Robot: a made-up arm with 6 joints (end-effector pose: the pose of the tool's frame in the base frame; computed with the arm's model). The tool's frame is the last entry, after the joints. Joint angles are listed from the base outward.
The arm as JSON. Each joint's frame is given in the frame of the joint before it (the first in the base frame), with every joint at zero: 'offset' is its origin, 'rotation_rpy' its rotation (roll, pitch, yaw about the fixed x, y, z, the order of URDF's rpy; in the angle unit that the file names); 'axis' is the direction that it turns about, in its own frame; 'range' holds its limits. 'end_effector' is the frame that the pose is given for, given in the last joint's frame.
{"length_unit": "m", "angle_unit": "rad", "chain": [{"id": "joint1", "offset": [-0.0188, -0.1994, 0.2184], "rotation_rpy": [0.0, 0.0, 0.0], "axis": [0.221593, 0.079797, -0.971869], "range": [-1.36, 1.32]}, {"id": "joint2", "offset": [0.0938, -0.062, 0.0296], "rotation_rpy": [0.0, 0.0, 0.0], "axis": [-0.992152, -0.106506, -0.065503], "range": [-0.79, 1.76]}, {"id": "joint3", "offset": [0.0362, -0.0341, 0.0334], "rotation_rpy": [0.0, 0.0, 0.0], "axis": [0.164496, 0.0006, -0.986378], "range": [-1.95, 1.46]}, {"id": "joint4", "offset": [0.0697, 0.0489, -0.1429], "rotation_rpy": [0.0, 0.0, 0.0], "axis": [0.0, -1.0, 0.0], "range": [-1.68, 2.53]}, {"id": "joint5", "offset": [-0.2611, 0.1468, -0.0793], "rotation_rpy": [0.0, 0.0, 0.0], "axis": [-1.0, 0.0, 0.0], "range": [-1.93, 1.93]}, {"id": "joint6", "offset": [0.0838, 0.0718, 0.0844], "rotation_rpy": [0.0, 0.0, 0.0], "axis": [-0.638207, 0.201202, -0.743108], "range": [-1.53, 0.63]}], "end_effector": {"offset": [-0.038, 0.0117, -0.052], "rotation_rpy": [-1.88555, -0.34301, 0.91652]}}
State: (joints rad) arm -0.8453 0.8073 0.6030 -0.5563 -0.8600 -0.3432
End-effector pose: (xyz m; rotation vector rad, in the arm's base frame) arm 0.0370 -0.0051 0.1023 -1.0537 -1.4142 0.1344
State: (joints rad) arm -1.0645 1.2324 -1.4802 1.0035 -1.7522 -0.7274
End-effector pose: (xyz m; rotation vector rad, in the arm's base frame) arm 0.3149 -0.3570 0.3369 0.7469 -0.1184 1.7443
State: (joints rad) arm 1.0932 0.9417 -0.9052 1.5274 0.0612 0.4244
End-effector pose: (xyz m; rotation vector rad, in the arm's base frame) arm -0.2001 -0.2737 -0.1585 -2.4289 -1.4324 -0.1303
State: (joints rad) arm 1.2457 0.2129 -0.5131 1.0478 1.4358 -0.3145
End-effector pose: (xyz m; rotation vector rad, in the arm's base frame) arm 0.0903 -0.1929 -0.1835 3.0812 -0.0123 -0.3404
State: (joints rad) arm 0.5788 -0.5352 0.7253 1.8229 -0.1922 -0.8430
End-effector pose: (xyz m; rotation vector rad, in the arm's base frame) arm 0.4363 -0.2353 0.0330 2.2805 1.6055 1.1424
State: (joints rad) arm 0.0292 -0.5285 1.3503 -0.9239 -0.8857 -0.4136
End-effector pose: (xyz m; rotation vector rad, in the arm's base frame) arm 0.3142 -0.2618 0.3610 -0.0076 0.4314 -1.2758
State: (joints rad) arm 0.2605 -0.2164 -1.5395 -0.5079 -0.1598 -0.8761
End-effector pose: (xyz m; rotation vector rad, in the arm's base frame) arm -0.2096 -0.3724 0.1545 0.2203 -1.4830 1.3667
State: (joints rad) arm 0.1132 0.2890 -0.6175 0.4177 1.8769 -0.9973
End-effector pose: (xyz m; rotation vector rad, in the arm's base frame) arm -0.0412 -0.2963 -0.1312 1.8797 1.2276 -1.6936
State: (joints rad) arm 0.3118 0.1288 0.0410 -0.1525 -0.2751 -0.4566
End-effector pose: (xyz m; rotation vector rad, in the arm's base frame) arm 0.0277 -0.0335 0.1283 -1.1330 -1.0063 -0.0579
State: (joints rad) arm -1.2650 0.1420 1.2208 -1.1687 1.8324 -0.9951
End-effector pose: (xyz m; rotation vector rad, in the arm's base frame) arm -0.0806 0.1007 0.2328 -0.8268 -0.5861 2.3729
